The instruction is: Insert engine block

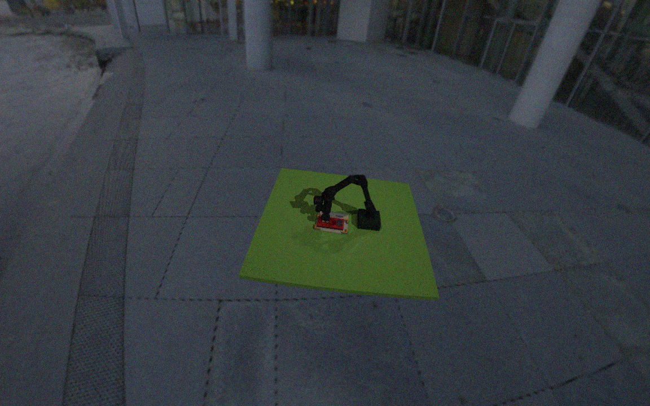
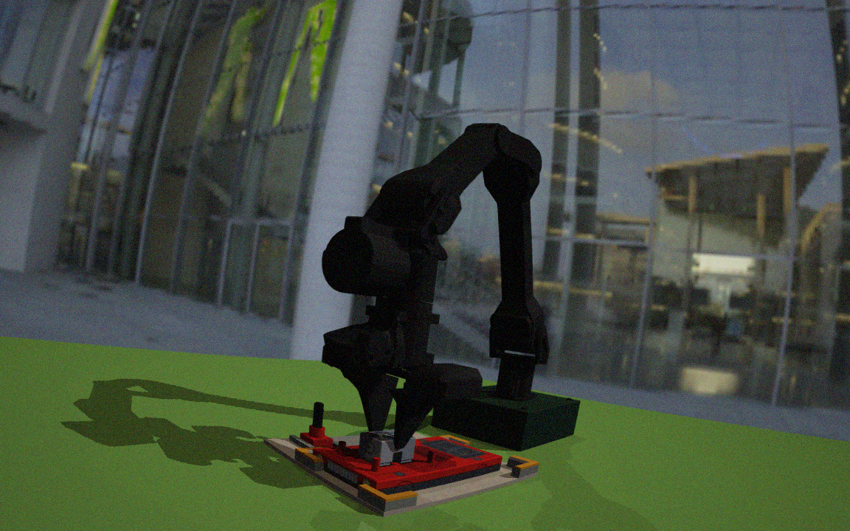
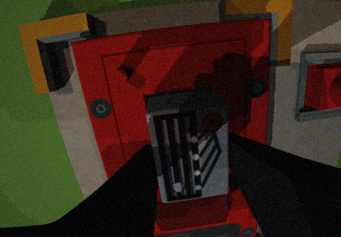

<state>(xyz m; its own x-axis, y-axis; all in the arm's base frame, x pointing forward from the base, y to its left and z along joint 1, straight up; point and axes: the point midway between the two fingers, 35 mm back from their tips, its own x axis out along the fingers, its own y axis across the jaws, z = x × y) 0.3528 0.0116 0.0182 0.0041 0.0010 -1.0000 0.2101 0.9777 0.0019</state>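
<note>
The grey baseplate lies 50 mm behind my gripper tip and 30 mm below it. The rest, counted from my gripper tip: engine block: 10 mm below.
</note>
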